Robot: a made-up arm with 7 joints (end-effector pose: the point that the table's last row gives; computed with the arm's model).
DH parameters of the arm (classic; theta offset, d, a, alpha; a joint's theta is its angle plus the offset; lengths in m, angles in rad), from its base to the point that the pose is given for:
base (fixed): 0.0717 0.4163 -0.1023 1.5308
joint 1: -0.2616 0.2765 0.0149 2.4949
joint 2: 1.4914 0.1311 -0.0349 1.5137
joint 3: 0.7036 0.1 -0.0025 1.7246
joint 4: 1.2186 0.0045 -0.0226 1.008
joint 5: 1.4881 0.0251 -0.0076 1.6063
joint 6: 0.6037 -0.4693 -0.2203 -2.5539
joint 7: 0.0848 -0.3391 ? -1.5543
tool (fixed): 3.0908 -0.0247 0 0
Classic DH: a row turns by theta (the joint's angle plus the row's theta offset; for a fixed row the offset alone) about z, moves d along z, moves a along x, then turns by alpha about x.
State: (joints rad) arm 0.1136 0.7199 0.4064 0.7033 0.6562 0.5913 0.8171
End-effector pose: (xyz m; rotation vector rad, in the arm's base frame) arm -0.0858 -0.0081 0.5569 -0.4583 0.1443 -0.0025
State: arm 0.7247 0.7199 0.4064 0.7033 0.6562 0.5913 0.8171
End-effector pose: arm -0.1690 -0.0147 0.5408 -0.3983 -0.4587 -0.1138
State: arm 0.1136 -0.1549 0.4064 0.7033 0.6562 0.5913 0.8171
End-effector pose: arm -0.2952 -0.0941 0.5000 -0.3392 -0.6384 0.3863
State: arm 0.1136 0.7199 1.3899 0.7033 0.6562 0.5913 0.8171
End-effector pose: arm -0.1035 -0.1631 0.6082 0.3251 -0.0052 -0.5840
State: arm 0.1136 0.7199 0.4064 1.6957 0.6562 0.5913 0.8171
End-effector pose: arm -0.1617 0.0874 0.2900 -1.0127 -0.6194 -0.3370
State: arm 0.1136 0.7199 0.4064 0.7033 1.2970 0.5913 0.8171
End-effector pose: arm 0.0122 0.0766 0.4823 -0.7209 0.1531 -0.5927
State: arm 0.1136 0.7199 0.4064 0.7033 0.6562 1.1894 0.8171
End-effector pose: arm -0.2236 -0.0756 0.5195 -0.1782 -0.3742 -0.1206
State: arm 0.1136 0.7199 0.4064 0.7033 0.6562 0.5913 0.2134
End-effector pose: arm -0.0672 -0.0166 0.5352 -0.4121 -0.4497 0.1227
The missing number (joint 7, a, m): 0.0437
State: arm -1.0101 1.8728 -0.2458 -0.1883 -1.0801 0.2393 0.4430
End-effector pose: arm -0.1554 -0.4718 0.1577 1.7668 1.5740 -0.7661
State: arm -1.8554 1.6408 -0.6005 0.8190 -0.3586 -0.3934 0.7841
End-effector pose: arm -0.1727 0.0601 0.3530 -1.0796 -1.5880 -1.2876
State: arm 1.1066 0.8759 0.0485 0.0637 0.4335 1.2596 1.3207
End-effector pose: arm -0.2443 -0.2227 0.6060 0.0475 -0.1268 0.2159
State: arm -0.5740 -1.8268 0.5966 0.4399 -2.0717 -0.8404 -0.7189
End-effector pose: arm 0.0244 -0.3790 0.3748 0.0508 0.3247 -1.2066
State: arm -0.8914 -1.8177 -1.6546 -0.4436 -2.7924 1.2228 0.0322
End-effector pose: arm 0.0952 0.0075 0.4079 1.3887 1.5661 1.0199
